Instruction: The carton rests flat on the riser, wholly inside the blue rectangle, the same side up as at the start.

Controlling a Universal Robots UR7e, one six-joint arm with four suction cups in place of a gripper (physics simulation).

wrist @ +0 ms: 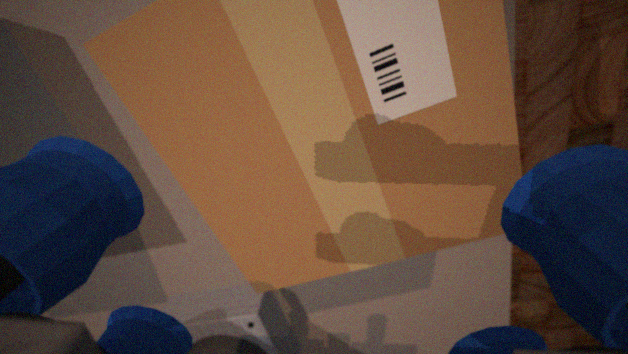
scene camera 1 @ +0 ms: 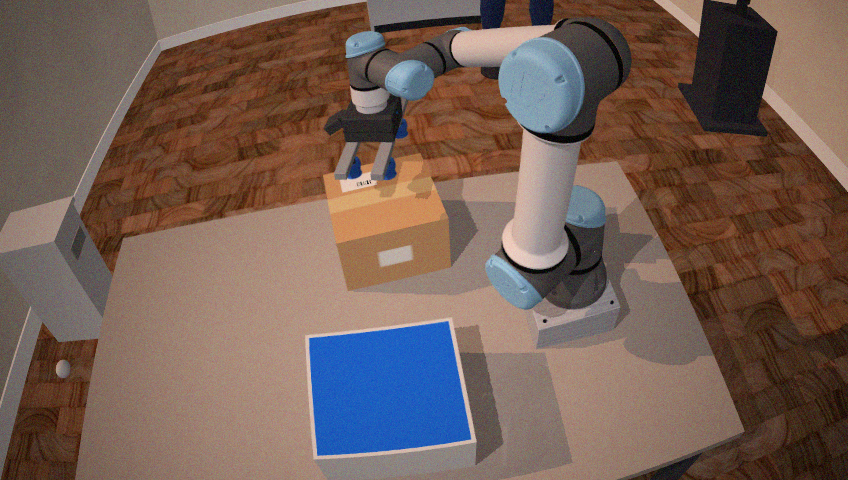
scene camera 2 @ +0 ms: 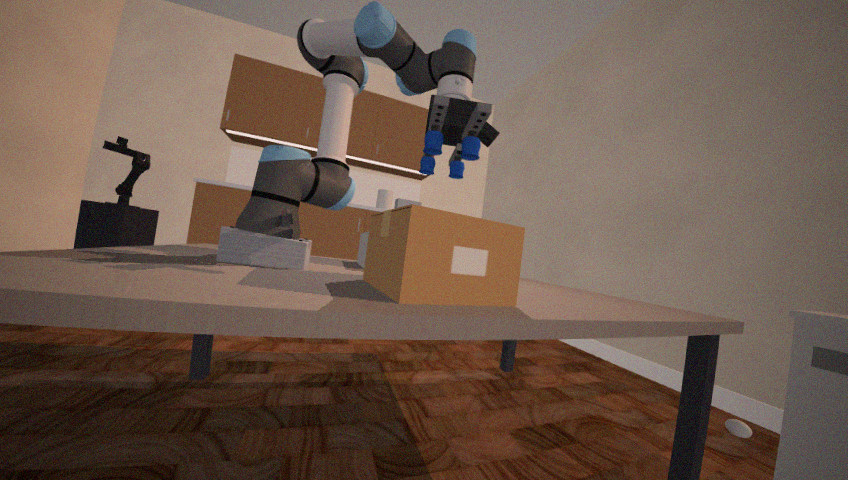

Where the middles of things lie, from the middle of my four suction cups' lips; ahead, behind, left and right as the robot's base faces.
Labels:
I see the brown carton (scene camera 2: 415, 255) 20 cm below my suction cup. Also, from my suction cup: riser with blue rectangle (scene camera 1: 396, 395) 4 cm behind, 47 cm to the left, 22 cm below.

